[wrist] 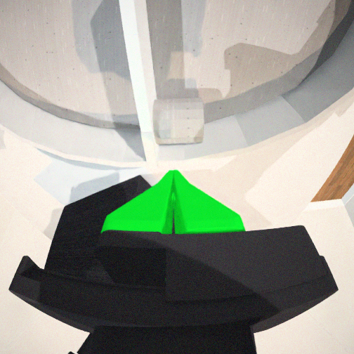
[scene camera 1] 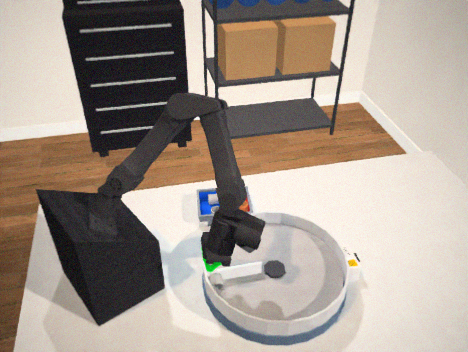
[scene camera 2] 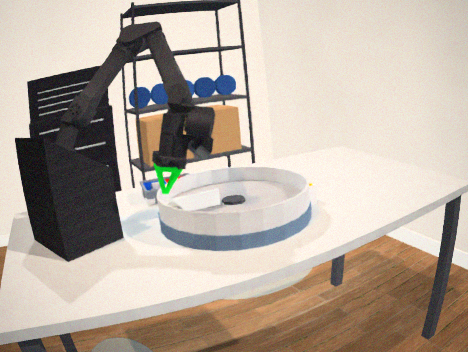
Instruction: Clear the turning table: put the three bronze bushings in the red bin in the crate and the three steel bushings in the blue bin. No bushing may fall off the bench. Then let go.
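Seen in the pictures: gripper, fingertip midpoint: point(scene camera 1: 209, 270) point(scene camera 2: 165, 193); arm's base at its link origin: point(scene camera 1: 101, 216) point(scene camera 2: 61, 152).
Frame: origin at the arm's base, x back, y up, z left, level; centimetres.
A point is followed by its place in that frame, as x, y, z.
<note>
A pale grey steel bushing point(scene camera 1: 216, 280) @[-28.9, -17.1, -13.0] point(wrist: 178, 121) lies on its side on the turning table point(scene camera 1: 280, 326) @[-42.8, -18.1, -29.8] point(scene camera 2: 240, 220) @[-39.7, -18.6, -29.0], near the wall and beside the white bar point(scene camera 1: 240, 270) @[-36.4, -18.0, -10.0] point(scene camera 2: 197, 199) @[-36.3, -17.9, -10.0] point(wrist: 135, 60). My gripper point(scene camera 1: 212, 267) @[-27.2, -14.1, -11.8] point(scene camera 2: 166, 192) @[-27.2, -14.1, -11.8] point(wrist: 173, 177) is shut and empty, its green tips together near the table's wall on the arm-base side, close to the bushing. Behind the table stands the crate point(scene camera 1: 199, 212) @[-28.2, -21.1, 20.3] point(scene camera 2: 150, 193) @[-29.4, -22.3, 18.6]. Its blue bin point(scene camera 1: 203, 205) @[-30.5, -25.6, 28.7] point(scene camera 2: 148, 186) @[-31.6, -23.4, 31.8] holds pale bushings point(scene camera 1: 213, 198) @[-34.1, -22.2, 28.1]. In its red bin point(scene camera 1: 245, 202) @[-44.9, -22.1, 23.7], partly hidden by my arm, something orange-bronze shows.
The black arm base point(scene camera 1: 120, 270) @[-3.8, -9.6, -11.3] point(scene camera 2: 70, 200) @[-0.5, -10.6, -13.0] stands left of the turning table. A dark round hub point(scene camera 1: 274, 269) @[-46.7, -20.1, -9.6] point(scene camera 2: 233, 200) @[-46.2, -20.1, -10.7] is at its middle. A small white box with a yellow label point(scene camera 1: 352, 263) @[-70.3, -20.4, -11.3] sits at its right side. Shelves and a drawer cabinet point(scene camera 1: 130, 75) stand beyond the bench.
</note>
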